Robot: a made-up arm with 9 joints. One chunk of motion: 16 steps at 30 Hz.
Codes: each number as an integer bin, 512 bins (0 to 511) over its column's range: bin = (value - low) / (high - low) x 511, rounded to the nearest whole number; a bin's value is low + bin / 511 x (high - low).
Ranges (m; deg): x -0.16..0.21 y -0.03..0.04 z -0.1..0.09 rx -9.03..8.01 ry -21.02..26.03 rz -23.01..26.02
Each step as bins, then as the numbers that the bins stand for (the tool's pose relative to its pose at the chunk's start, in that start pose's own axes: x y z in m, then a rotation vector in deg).
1 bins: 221 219 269 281 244 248
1 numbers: 0.0000 0.0000 0.0000 0.34 1.45 0.79
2 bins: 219 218 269 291 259 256
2 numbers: -0.0014 -0.0001 0.0000 0.67 2.83 1.55
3 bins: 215 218 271 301 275 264
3 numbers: -0.0043 -0.0001 0.0008 1.01 4.30 2.32
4 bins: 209 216 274 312 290 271
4 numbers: -0.0087 -0.0004 0.0019 1.37 5.68 2.99
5 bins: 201 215 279 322 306 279
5 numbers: -0.0145 -0.0005 0.0037 1.71 7.15 3.76
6 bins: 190 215 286 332 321 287
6 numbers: -0.0224 -0.0005 0.0063 2.04 8.54 4.53
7 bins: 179 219 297 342 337 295
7 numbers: -0.0304 0.0000 0.0104 2.37 10.01 5.29
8 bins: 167 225 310 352 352 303
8 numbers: -0.0391 0.0008 0.0153 2.71 11.39 6.06
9 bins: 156 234 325 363 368 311
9 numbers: -0.0470 0.0021 0.0208 3.07 12.86 6.83
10 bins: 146 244 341 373 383 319
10 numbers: -0.0543 0.0034 0.0268 3.41 14.24 7.60
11 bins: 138 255 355 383 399 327
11 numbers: -0.0601 0.0049 0.0320 3.74 15.72 8.37
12 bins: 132 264 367 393 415 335
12 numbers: -0.0644 0.0062 0.0365 4.08 17.19 9.13
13 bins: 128 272 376 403 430 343
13 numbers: -0.0673 0.0073 0.0398 4.41 18.57 9.90
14 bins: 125 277 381 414 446 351
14 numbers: -0.0695 0.0079 0.0417 4.78 20.05 10.67
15 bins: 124 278 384 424 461 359
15 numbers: -0.0702 0.0081 0.0428 5.11 21.43 11.44
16 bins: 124 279 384 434 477 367
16 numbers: -0.0702 0.0082 0.0428 5.44 22.90 12.20
